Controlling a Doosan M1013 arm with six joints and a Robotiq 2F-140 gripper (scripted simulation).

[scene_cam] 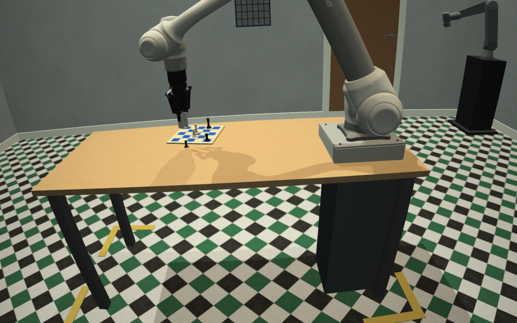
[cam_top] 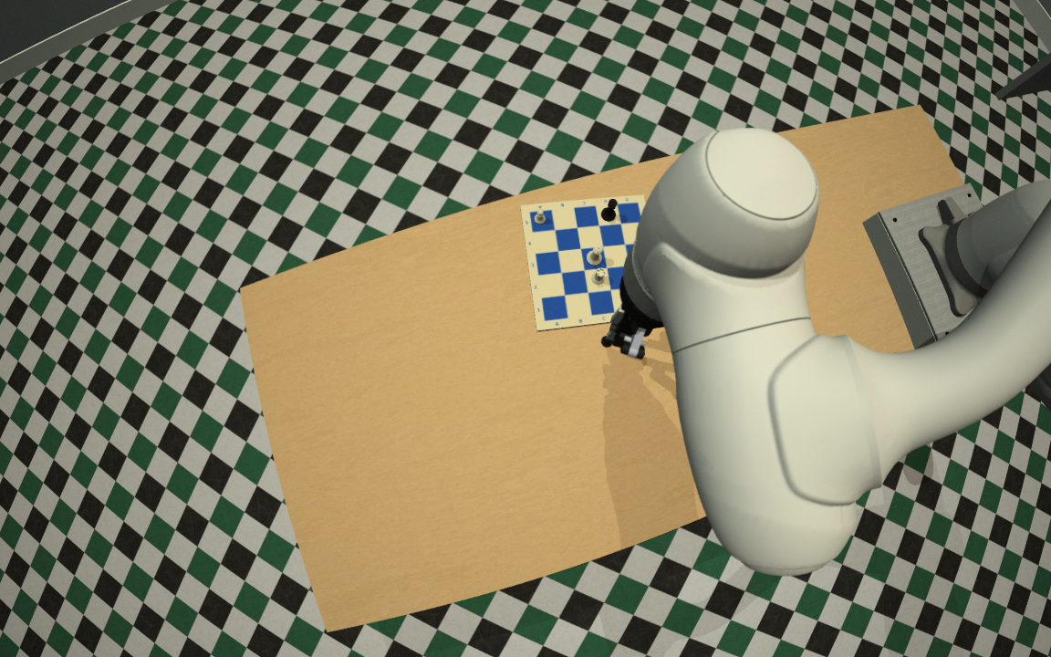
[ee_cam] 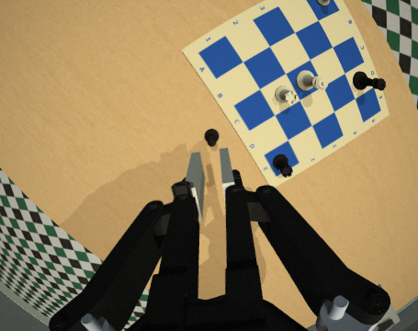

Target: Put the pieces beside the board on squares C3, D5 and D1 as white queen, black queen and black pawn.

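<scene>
Now: hand 11 cm above the black pawn. Also, from my hand: white queen (2 cm behind, 14 cm to the right, 9 cm below); then cream board (2 cm behind, 14 cm to the right, 12 cm below); then black queen (7 cm behind, 21 cm to the right, 9 cm below).
</scene>
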